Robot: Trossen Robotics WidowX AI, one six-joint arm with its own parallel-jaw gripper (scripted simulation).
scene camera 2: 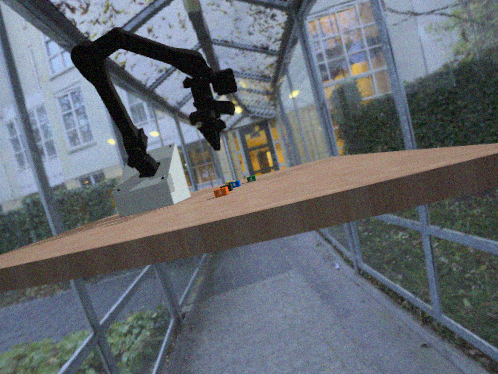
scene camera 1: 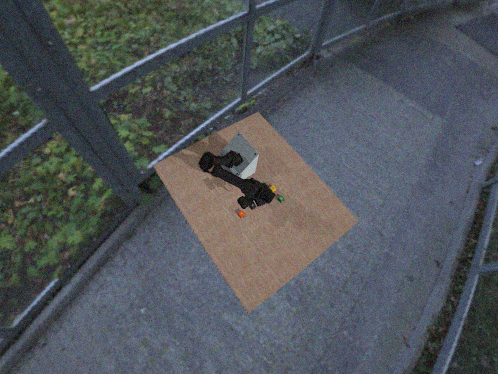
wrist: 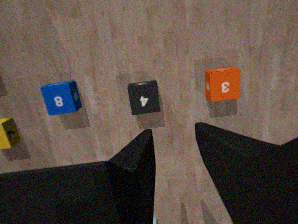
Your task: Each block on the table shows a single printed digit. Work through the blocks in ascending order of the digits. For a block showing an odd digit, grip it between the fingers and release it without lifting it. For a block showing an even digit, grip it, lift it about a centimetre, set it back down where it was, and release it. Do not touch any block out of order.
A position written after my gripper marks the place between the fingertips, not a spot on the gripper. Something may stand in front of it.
In view: my gripper (scene camera 2: 217, 150), an orange block (wrist: 221, 84), a blue block (wrist: 63, 97) and a black block (wrist: 143, 96).
My gripper also shows in the wrist view (wrist: 173, 133).
